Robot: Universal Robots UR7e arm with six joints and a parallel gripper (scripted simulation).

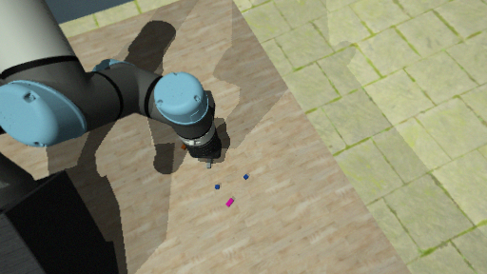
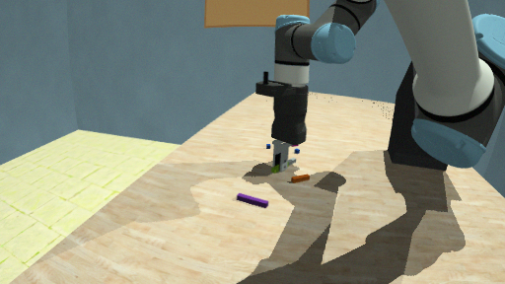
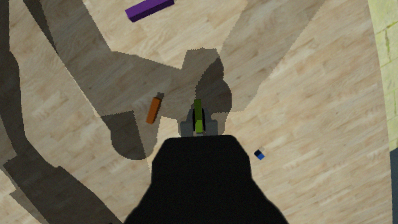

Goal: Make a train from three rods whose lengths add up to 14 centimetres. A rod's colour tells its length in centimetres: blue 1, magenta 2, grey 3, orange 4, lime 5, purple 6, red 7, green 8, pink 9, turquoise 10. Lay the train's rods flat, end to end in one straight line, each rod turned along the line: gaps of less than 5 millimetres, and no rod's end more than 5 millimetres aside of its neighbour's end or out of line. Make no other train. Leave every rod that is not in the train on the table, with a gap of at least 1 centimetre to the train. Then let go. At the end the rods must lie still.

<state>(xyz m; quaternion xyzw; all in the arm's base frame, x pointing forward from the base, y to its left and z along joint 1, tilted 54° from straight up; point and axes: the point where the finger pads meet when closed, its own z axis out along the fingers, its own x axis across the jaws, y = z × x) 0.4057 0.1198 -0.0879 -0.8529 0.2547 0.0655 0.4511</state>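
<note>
My hand is 10 mm above the lime rod. The rest, counted from my hand: orange rod 50 mm behind, 40 mm to the left, 10 mm below; grey rod 20 mm behind, 40 mm to the right, 10 mm below; purple rod 30 mm ahead, 150 mm to the left, 10 mm below.
</note>
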